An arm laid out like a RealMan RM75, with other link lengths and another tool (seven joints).
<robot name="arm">
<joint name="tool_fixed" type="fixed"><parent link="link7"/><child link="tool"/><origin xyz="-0.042 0.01 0.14" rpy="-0.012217 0 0.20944"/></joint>
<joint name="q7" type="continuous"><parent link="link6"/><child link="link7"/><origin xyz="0.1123 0 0" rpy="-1.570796 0 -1.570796"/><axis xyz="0 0 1"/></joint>
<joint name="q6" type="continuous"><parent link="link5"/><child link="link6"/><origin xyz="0 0 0" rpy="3.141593 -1.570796 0"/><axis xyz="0 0 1"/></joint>
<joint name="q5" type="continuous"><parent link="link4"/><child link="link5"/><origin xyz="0.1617 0 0" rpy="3.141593 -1.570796 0"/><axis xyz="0 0 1"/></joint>
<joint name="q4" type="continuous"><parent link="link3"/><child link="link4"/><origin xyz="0 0 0" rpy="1.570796 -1.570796 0"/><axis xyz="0 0 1"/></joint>
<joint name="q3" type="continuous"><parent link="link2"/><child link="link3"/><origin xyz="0 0.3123 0" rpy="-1.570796 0 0"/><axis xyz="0 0 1"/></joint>
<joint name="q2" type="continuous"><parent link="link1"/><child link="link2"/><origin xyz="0 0 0" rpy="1.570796 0 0"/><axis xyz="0 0 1"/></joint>
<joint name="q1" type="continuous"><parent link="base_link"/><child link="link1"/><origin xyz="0 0 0.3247" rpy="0 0 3.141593"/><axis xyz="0 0 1"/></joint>
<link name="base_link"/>
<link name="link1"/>
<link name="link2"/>
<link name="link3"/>
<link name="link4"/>
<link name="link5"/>
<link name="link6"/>
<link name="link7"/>
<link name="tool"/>
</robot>
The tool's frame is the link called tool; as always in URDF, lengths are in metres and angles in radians. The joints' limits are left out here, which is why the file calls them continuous.
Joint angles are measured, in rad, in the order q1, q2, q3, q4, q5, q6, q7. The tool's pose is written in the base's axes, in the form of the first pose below.
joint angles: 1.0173, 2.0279, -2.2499, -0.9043, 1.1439, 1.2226, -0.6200
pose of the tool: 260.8 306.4 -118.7 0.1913 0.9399 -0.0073 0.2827
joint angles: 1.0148, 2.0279, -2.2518, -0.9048, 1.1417, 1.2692, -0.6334
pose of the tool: 267.9 298.6 -111.8 0.1871 0.9345 -0.0220 0.3019
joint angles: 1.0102, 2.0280, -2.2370, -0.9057, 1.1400, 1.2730, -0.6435
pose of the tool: 266.7 298.7 -112.2 0.1879 0.9358 -0.0236 0.2974
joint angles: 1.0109, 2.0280, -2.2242, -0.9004, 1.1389, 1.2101, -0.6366
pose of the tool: 257.7 311.1 -121.0 0.1929 0.9434 -0.0026 0.2696
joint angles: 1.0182, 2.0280, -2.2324, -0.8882, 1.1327, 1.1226, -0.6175
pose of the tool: 249.4 328.3 -129.7 0.1944 0.9499 0.0282 0.2432
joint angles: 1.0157, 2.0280, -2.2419, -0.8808, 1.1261, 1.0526, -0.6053
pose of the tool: 245.1 340.3 -135.7 0.1953 0.9538 0.0508 0.2226
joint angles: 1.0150, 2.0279, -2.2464, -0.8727, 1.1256, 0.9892, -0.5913
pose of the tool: 239.2 351.0 -140.9 0.1998 0.9564 0.0705 0.2009
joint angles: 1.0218, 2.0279, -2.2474, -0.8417, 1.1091, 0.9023, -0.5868
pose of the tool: 234.6 372.7 -143.4 0.1972 0.9583 0.1046 0.1784
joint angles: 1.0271, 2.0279, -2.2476, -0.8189, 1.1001, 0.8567, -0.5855
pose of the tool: 233.2 385.0 -143.4 0.1960 0.9581 0.1236 0.1684
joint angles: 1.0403, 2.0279, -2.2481, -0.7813, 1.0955, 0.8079, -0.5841
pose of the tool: 232.3 399.8 -141.7 0.1964 0.9563 0.1456 0.1602
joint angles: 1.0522, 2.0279, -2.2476, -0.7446, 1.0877, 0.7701, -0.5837
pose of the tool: 233.6 412.9 -138.5 0.1962 0.9537 0.1652 0.1569
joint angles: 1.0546, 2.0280, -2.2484, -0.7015, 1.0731, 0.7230, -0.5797
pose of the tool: 240.1 426.3 -133.8 0.1994 0.9490 0.1892 0.1545
